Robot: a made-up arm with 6 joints.
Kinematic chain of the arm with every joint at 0, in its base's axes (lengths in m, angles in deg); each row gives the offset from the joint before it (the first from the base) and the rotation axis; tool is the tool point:
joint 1: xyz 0 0 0.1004 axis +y
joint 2: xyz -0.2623 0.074 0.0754 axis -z
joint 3: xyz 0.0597 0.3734 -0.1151 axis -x
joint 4: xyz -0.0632 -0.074 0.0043 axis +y
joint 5: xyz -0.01 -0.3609 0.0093 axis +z
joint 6: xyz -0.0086 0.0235 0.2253 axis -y
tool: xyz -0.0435 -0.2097 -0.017
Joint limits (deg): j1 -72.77..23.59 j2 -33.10..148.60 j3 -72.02..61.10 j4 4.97..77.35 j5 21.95..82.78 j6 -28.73..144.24
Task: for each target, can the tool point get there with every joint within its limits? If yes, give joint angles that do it. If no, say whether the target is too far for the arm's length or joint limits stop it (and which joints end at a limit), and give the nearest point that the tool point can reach.
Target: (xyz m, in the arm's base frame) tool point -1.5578 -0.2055 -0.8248
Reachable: no: too far | nearest point -0.6077 -0.1631 -0.3136 | short by 1.080 m
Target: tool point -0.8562 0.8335 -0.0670
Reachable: no: joint limits stop it (at a limit: joint 2, joint 3, joint 4, joint 5, joint 6) | nearest point -0.5825 0.4483 -0.0135 | short by 0.476 m
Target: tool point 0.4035 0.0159 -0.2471
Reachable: yes | joints -49.14 39.14 -61.09 61.38 42.81 118.02
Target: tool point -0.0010 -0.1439 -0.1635
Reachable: yes | joints -22.58 24.86 -29.12 39.30 48.95 112.61
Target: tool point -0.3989 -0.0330 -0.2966
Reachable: yes | joints -18.43 125.75 -33.48 30.20 69.76 22.11
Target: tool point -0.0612 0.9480 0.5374
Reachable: no: joint limits stop it (at a limit: joint 3, joint 4, joint 5, joint 6) | nearest point -0.0685 0.4774 0.5896 | short by 0.474 m
